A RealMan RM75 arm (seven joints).
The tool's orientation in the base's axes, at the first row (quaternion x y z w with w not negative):
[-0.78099 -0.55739 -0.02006 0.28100]
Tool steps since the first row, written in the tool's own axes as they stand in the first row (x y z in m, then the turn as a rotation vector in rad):
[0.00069 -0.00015 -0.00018 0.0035 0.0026 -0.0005]
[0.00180 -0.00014 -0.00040 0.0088 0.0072 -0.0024]
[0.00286 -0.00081 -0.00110 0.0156 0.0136 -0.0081]
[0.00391 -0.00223 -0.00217 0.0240 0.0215 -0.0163]
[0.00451 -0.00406 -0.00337 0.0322 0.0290 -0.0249]
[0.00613 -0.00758 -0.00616 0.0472 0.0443 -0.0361]
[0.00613 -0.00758 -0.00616 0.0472 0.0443 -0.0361]
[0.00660 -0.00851 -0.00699 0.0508 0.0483 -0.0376]
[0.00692 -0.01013 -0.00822 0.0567 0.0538 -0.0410]
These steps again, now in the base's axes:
[0.00018 0.00054 0.00045 0.0038 0.0022 0.0005]
[0.00067 0.00139 0.00102 0.0104 0.0049 0.0021]
[0.00068 0.00213 0.00225 0.0202 0.0067 0.0065]
[0.00012 0.00285 0.00410 0.0326 0.0084 0.0130]
[-0.00093 0.00322 0.00608 0.0448 0.0098 0.0200]
[-0.00263 0.00410 0.01045 0.0671 0.0141 0.0282]
[-0.00263 0.00410 0.01045 0.0671 0.0141 0.0282]
[-0.00304 0.00433 0.01170 0.0724 0.0157 0.0290]
[-0.00400 0.00439 0.01352 0.0804 0.0179 0.0316]

